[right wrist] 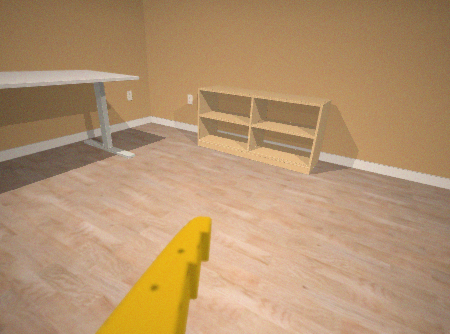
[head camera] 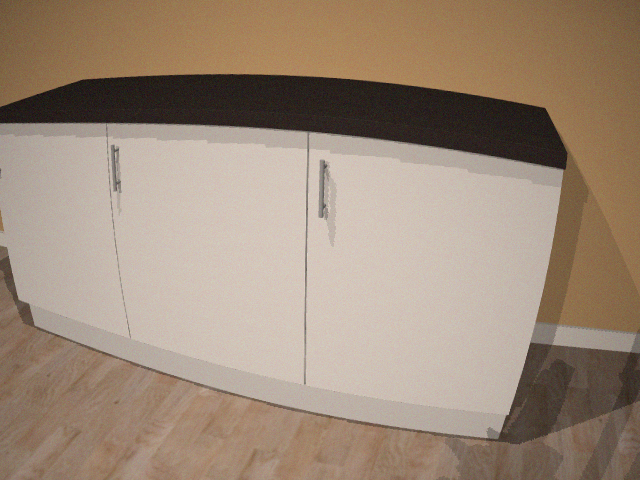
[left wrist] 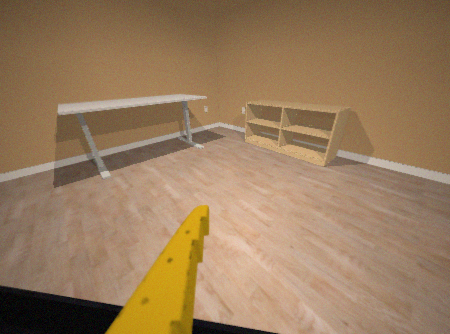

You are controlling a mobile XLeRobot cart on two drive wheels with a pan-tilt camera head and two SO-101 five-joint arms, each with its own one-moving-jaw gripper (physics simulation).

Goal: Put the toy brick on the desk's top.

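Places are measured from the left arm's base along level axes (x left, y back, z up), in centimetres.
Where they show: left hand at its tool point: (left wrist: 208,216); right hand at its tool point: (right wrist: 210,233).
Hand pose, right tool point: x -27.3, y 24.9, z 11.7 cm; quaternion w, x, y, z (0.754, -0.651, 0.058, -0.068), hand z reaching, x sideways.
Observation:
After its pixels a point has its place.
The toy brick does not show in any view. The desk (left wrist: 130,103) @[z -5.5, x -132.1, y 193.8 cm] (right wrist: 65,77) @[z -5.5, x -111.6, y 229.7 cm] has a thin white top on grey legs and stands against the wall, at the left of both wrist views. My left gripper (left wrist: 201,220) is open, with one yellow notched jaw in view, over the floor and away from the desk. My right gripper (right wrist: 201,231) is open in the same way, over the floor and away from the desk. Nothing shows against either visible jaw.
A long white cabinet (head camera: 403,289) @[z -26.8, x 92.8, y -69.8 cm] with a dark top and bar handles fills much of the head view, against the wall. A low wooden bookshelf (left wrist: 338,131) @[z -39.8, x 91.5, y 216.6 cm] (right wrist: 320,135) @[z -45.6, x 92.2, y 217.3 cm] stands right of the desk, near the room corner. Wooden floor (head camera: 129,403) @[z -77.5, x 132.1, y 0.4 cm] runs in front of the cabinet.

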